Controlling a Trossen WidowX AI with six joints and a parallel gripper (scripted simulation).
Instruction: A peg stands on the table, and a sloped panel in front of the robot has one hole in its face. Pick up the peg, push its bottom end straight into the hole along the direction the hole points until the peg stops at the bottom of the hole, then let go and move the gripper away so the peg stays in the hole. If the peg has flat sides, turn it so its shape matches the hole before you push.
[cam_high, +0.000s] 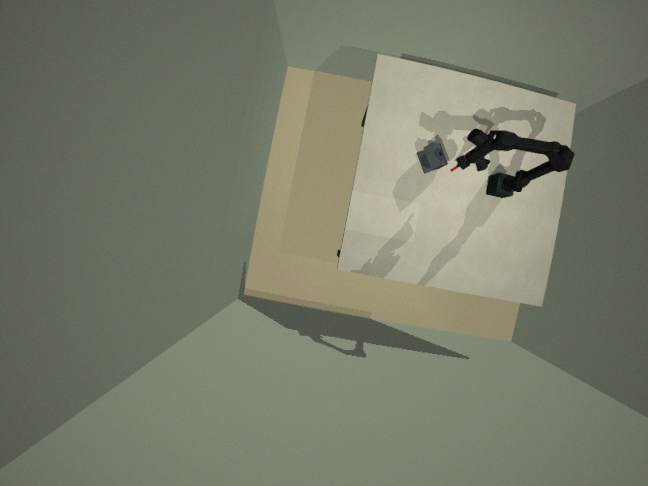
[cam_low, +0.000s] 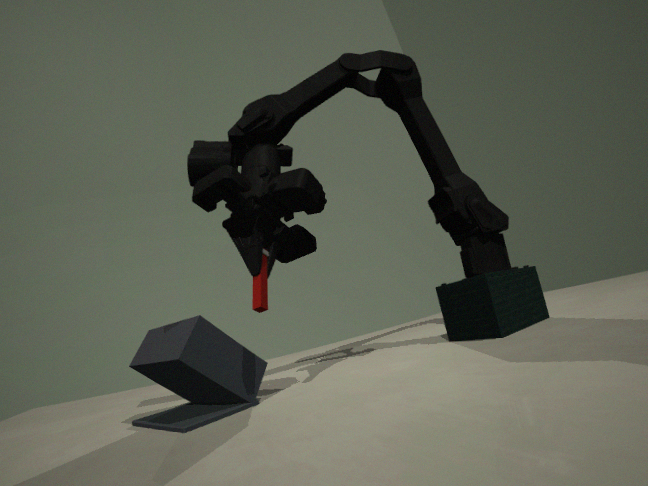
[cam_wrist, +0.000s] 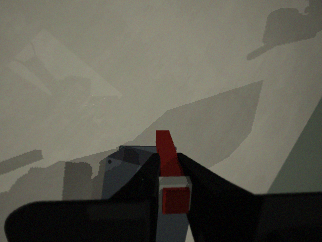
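Right now the grey sloped panel block is 10 cm ahead of my gripper tip, 9 cm below it and 5 cm to the right of it. Round my gripper tip: red peg: 1 cm to the right, 1 cm above; flat grey plate: 14 cm below, 11 cm ahead, 4 cm to the right.
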